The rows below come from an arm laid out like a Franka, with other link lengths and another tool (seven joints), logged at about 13 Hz.
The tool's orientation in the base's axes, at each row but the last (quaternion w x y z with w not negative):
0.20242 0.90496 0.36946 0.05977
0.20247 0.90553 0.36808 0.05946
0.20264 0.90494 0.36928 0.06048
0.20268 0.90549 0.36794 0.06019
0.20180 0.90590 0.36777 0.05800
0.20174 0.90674 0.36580 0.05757
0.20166 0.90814 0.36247 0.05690
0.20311 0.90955 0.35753 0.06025
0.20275 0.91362 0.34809 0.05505
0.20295 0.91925 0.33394 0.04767
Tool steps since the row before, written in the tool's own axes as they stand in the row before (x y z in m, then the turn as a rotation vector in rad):
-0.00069 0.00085 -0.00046 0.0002 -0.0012 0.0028
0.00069 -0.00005 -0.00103 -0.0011 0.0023 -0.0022
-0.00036 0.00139 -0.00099 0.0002 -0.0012 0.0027
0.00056 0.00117 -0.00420 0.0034 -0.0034 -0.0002
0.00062 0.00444 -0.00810 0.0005 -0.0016 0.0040
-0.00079 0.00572 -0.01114 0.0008 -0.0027 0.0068
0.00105 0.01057 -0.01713 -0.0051 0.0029 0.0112
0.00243 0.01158 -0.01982 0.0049 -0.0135 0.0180
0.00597 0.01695 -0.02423 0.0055 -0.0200 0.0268
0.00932 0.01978 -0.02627 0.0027 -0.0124 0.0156
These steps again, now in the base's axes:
-0.00007 -0.00088 0.00080 0.0001 0.0000 -0.0031
0.00020 0.00084 0.00089 0.0001 -0.0015 0.0030
0.00038 -0.00083 0.00149 0.0001 0.0000 -0.0030
0.00007 0.00099 0.00428 0.0002 0.0046 -0.0014
0.00125 0.00017 0.00917 0.0003 0.0001 -0.0043
0.00028 -0.00066 0.01253 0.0006 0.0001 -0.0073
0.00321 -0.00065 0.01989 0.0009 -0.0090 -0.0088
0.00399 0.00045 0.02273 -0.0003 0.0064 -0.0221
0.00903 0.00053 0.02878 -0.0017 0.0082 -0.0328
0.01310 0.00113 0.03155 -0.0018 0.0050 -0.0194

